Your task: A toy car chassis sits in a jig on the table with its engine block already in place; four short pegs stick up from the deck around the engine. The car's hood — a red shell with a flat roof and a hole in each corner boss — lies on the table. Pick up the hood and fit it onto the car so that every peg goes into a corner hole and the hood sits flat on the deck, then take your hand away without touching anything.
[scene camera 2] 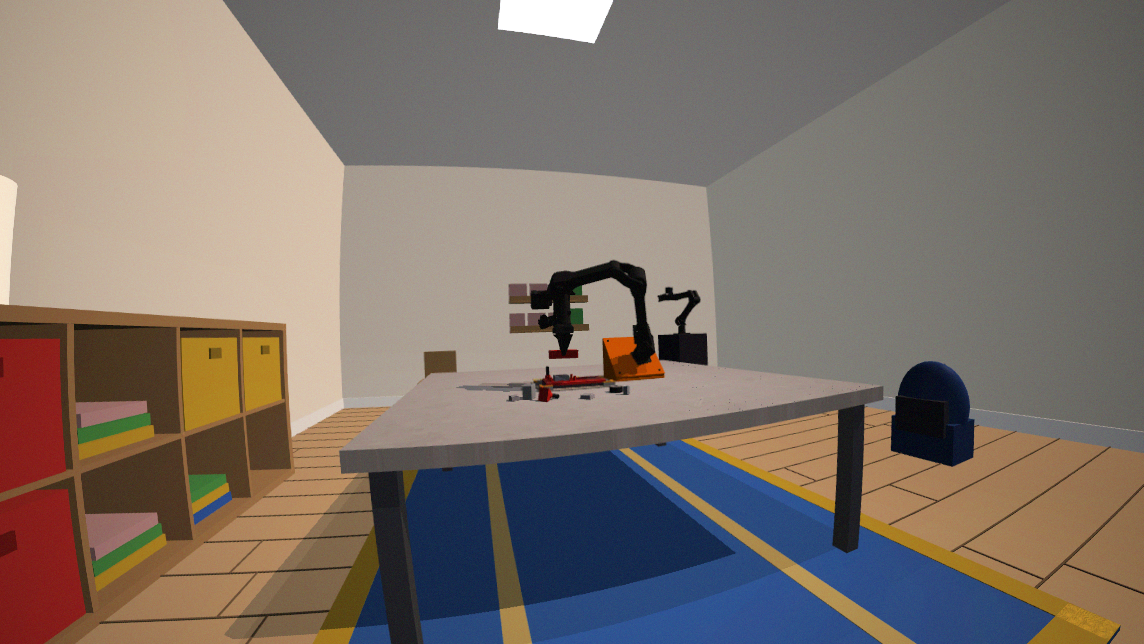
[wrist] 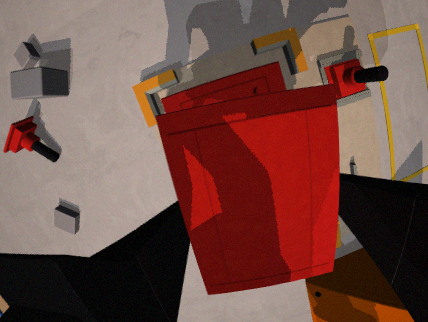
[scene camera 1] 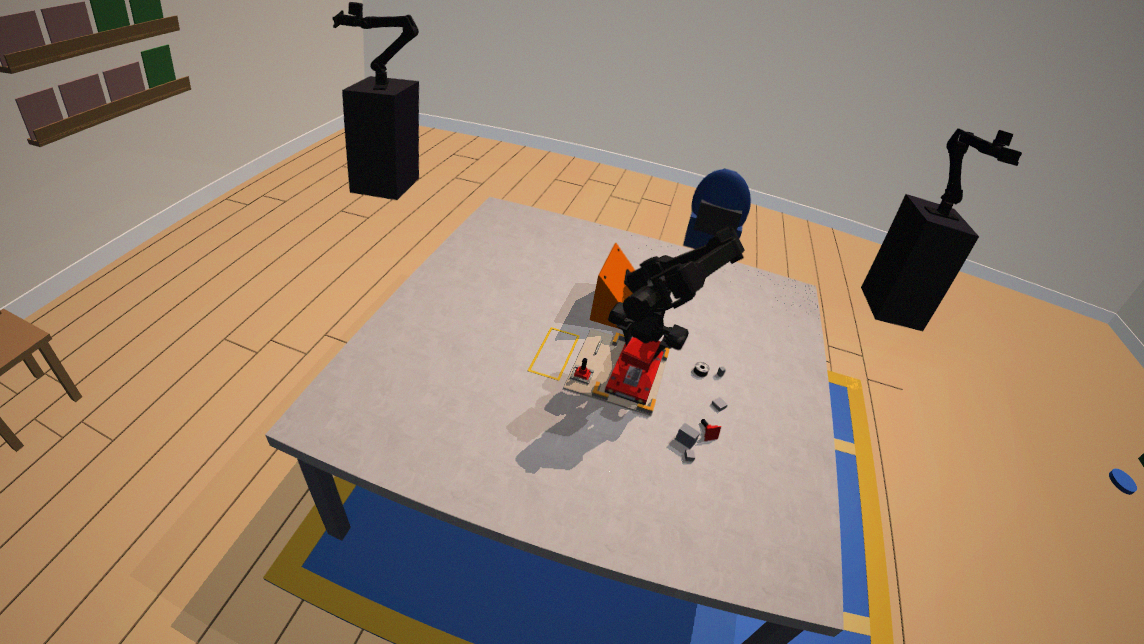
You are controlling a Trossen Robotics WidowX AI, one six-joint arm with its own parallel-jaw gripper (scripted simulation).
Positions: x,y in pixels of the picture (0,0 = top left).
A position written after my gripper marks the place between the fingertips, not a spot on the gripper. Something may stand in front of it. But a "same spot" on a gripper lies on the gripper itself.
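You can see my gripper in the wrist view (257,195), and it's there in scene camera 1 and scene camera 2 as well. On my gripper, (scene camera 1: 627,325) and (scene camera 2: 556,333) are the same spot.
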